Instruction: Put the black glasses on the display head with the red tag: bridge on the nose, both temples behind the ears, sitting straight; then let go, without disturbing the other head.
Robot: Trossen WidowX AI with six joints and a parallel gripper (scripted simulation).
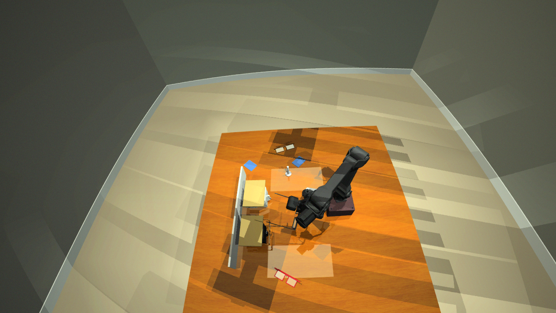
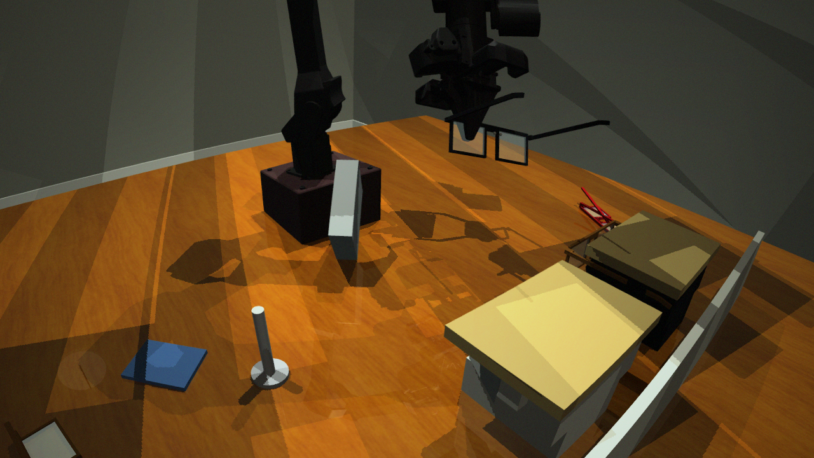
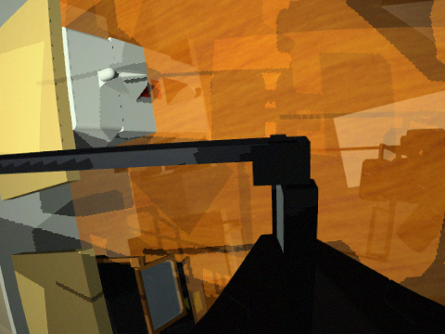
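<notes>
Right now the pale head is 20 cm ahead of my gripper tip, 16 cm to the right of it and 12 cm below it. Round my gripper tip: dark head: 23 cm ahead, 5 cm to the left, 12 cm below; white block: 12 cm behind, 10 cm to the right, 11 cm below; grey post: 32 cm to the right, 15 cm below.
</notes>
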